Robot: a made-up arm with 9 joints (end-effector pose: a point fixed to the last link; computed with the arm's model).
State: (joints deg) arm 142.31 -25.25 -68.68 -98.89 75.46 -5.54 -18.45 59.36 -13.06
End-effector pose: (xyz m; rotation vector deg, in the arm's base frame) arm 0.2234 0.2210 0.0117 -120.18 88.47 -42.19
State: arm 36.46 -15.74 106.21 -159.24 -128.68 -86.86 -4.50 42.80 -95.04
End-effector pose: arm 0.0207 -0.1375 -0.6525 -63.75 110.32 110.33
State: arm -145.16 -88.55 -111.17 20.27 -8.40 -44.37 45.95 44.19 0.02
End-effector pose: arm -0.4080 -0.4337 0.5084 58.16 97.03 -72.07
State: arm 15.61 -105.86 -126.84 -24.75 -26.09 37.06 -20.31 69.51 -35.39
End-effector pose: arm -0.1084 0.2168 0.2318 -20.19 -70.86 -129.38
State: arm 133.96 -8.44 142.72 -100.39 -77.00 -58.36 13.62 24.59 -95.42
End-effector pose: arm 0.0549 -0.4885 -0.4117 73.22 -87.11 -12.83
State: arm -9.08 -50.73 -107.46 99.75 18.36 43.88 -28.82 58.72 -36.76
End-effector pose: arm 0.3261 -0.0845 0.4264 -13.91 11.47 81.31
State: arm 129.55 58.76 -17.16 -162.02 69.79 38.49 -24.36 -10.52 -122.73
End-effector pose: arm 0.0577 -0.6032 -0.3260 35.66 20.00 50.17
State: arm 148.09 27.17 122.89 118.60 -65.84 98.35 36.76 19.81 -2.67
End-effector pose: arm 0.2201 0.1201 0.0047 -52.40 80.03 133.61
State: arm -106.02 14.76 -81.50 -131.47 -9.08 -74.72 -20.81 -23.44 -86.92
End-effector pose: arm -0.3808 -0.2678 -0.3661 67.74 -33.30 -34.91
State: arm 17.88 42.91 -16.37 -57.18 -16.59 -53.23 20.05 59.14 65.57
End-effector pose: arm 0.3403 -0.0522 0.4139 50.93 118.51 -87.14
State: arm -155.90 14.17 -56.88 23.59 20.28 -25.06 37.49 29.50 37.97
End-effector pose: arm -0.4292 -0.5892 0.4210 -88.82 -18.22 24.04
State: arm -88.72 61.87 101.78 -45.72 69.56 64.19 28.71 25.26 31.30
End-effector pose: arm -0.3453 -0.4771 -0.4796 13.55 -12.56 2.71
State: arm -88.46 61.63 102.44 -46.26 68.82 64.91 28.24 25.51 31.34
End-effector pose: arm -0.3429 -0.4898 -0.4677 12.18 -12.20 3.93
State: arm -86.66 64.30 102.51 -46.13 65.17 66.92 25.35 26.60 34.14
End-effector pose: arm -0.3695 -0.5043 -0.4067 9.98 -6.24 6.82
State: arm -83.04 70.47 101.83 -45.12 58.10 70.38 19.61 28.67 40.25
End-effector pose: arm -0.4068 -0.5209 -0.2790 6.75 6.78 12.18
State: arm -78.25 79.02 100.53 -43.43 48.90 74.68 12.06 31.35 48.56
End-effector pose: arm -0.4082 -0.5327 -0.1030 2.85 25.26 19.56
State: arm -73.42 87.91 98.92 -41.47 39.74 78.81 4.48 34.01 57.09
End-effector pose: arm -0.3548 -0.5266 0.0669 -0.89 45.32 26.87
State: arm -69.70 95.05 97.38 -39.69 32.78 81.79 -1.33 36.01 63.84
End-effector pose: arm -0.2821 -0.5038 0.1817 -3.48 61.94 31.69
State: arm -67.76 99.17 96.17 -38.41 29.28 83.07 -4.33 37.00 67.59
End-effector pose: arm -0.2384 -0.4829 0.2341 -4.29 71.25 33.15
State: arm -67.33 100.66 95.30 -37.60 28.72 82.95 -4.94 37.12 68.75
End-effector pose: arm -0.2342 -0.4736 0.2464 -3.68 73.79 32.20
